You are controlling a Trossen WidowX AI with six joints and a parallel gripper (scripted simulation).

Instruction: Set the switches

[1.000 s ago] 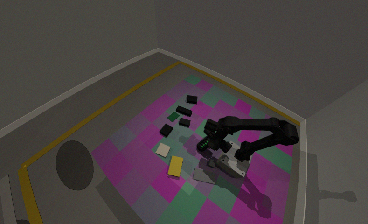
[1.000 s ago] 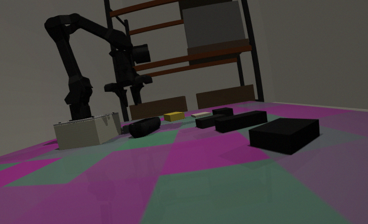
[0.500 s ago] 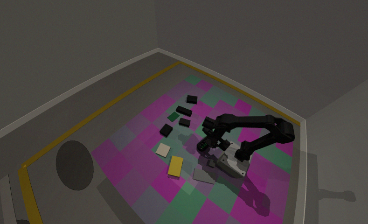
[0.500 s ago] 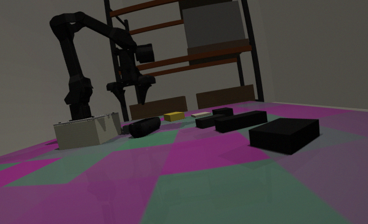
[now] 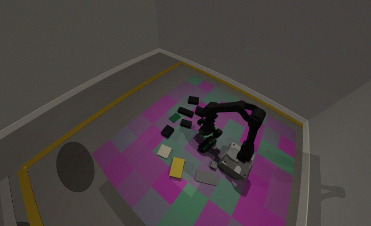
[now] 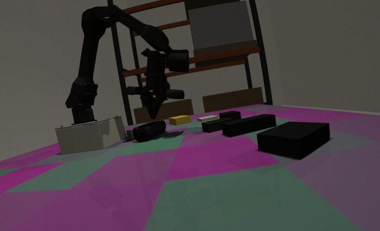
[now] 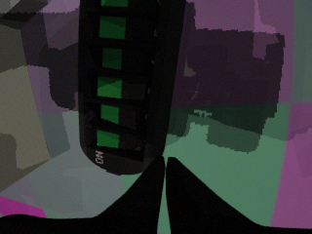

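My gripper tip is now 150 mm past the small grey piece, 150 mm to the right of it and 50 mm above it. The rest, counted from my gripper tip: yellow block 30 mm ahead, 320 mm to the left, 50 mm below; then grey plate 150 mm behind, 240 mm to the left, 60 mm below; then green board 320 mm ahead, 20 mm to the left, 70 mm below.
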